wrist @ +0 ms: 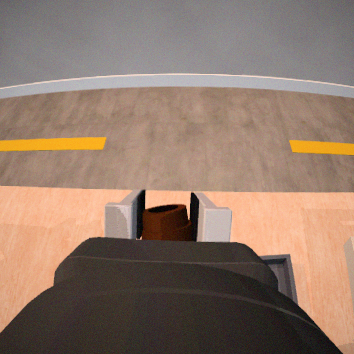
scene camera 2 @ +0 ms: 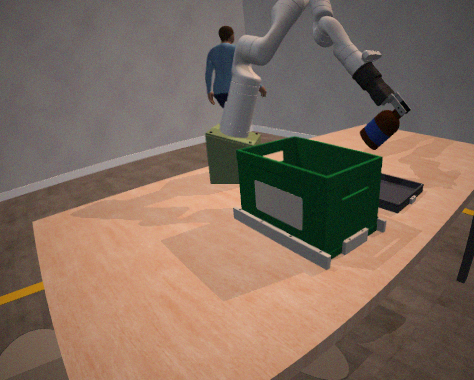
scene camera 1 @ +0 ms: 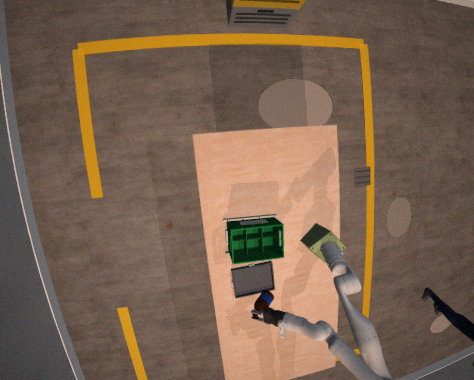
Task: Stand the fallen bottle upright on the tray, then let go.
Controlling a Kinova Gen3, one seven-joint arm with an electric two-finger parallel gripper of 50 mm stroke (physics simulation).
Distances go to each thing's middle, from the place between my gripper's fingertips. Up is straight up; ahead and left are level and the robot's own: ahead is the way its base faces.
Now: hand 7 cm past the brown bottle (wrist: 168, 221), 5 cm above it and 2 cm to the left of it.
